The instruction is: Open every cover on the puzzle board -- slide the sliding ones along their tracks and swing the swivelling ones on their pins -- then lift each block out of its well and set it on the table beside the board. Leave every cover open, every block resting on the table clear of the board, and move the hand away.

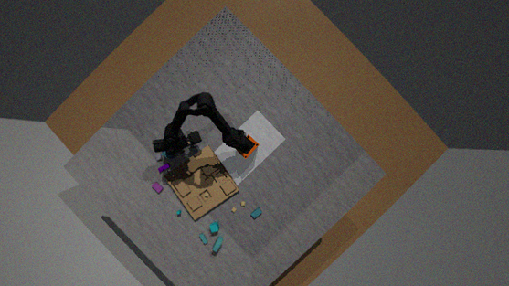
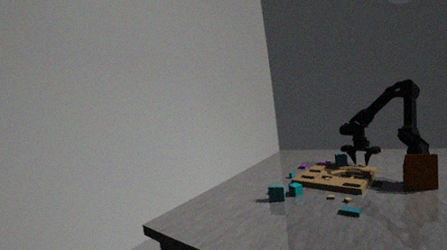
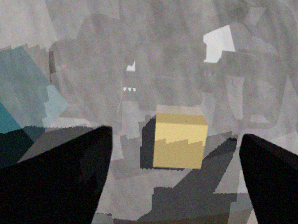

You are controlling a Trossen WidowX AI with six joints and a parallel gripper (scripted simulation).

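Now: the tan puzzle board 22 cm to the left of my gripper tip, 12 cm ahead of it and 1 cm above it. The rest, counted from my gripper tip: flat teal block: 54 cm to the left, 5 cm ahead.
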